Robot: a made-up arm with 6 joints.
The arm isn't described. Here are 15 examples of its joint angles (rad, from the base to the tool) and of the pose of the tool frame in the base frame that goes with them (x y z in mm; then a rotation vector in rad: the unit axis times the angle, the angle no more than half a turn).
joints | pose
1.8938 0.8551 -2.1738 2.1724 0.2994 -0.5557 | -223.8 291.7 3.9 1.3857 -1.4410 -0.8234
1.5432 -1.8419 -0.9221 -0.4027 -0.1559 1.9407 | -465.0 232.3 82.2 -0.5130 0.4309 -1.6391
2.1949 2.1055 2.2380 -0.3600 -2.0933 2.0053 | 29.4 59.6 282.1 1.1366 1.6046 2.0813
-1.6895 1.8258 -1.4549 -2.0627 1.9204 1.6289 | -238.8 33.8 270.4 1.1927 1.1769 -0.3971
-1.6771 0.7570 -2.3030 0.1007 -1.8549 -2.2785 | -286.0 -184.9 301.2 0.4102 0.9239 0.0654
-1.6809 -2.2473 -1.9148 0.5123 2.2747 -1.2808 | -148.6 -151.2 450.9 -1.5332 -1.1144 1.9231
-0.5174 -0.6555 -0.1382 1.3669 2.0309 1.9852 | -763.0 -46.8 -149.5 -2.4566 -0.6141 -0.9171
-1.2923 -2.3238 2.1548 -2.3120 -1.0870 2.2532 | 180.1 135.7 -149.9 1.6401 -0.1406 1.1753
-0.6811 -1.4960 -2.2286 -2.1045 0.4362 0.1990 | 168.1 251.9 -303.0 1.3187 -2.1142 0.3365
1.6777 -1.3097 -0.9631 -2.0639 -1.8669 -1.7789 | -692.4 -282.6 422.4 0.9081 0.7151 -0.5484
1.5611 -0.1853 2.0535 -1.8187 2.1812 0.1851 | -598.2 -495.4 247.7 -1.5354 -0.9171 1.0485
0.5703 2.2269 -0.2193 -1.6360 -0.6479 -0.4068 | 384.3 -262.1 -334.4 1.3168 -0.9261 1.2795
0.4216 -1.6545 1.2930 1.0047 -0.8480 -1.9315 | -143.2 621.8 -296.5 -1.2767 -0.4043 -1.9197
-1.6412 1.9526 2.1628 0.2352 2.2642 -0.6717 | -404.1 -14.3 -2.4 -2.1332 -0.5220 1.1180
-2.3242 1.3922 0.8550 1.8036 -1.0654 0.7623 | 188.2 68.5 -127.5 -0.2289 -0.0295 1.6896
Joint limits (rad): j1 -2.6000..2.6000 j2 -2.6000..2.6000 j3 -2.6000..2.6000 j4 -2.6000..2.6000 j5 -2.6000..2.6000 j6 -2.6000..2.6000
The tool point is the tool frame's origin. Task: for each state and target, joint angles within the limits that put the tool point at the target. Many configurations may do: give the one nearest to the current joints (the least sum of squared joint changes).
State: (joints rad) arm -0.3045 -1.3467 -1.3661 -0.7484 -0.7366 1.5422
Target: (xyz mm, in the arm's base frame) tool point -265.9 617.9 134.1
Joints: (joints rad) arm -0.1934 -2.0088 -0.6116 -1.0610 -0.8072 1.1226
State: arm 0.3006 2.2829 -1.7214 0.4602 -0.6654 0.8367
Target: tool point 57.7 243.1 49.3
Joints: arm 0.7913 2.1534 -2.2245 -0.2461 -0.9034 0.7154
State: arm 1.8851 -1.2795 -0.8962 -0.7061 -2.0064 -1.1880
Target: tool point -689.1 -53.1 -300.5
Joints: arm 1.7591 -1.6782 -0.5456 -0.6271 -2.2115 -1.1407
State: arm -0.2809 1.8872 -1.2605 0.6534 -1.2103 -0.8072
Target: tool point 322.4 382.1 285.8
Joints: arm -0.2660 2.4905 -0.9008 0.3138 -1.0157 -0.8477
